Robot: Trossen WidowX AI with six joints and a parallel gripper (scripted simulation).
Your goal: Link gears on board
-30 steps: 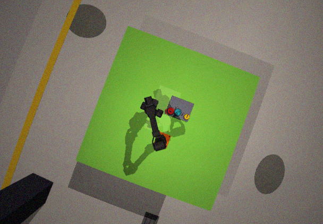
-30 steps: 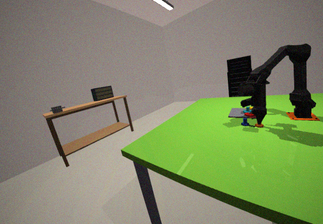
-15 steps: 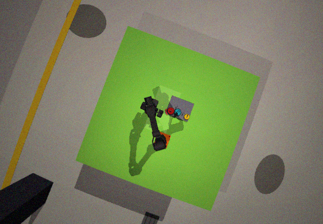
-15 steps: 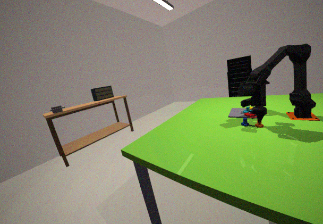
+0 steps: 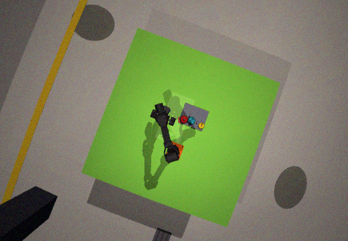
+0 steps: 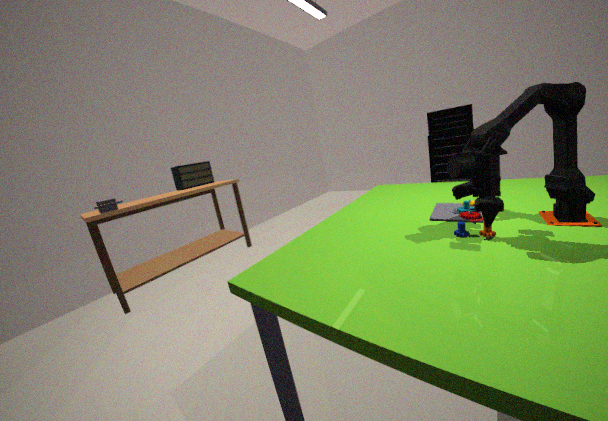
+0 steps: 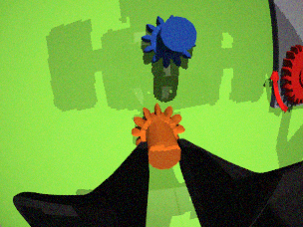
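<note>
Right now the yellow gear is 310 mm to the right of my gripper tip, 60 mm ahead of it and 20 mm below it. Also, from my gripper tip: red gear (160 mm to the right, 50 mm ahead, 20 mm below); then orange gear (10 mm below); then blue gear (70 mm ahead, 20 mm below, 10 mm to the right).
</note>
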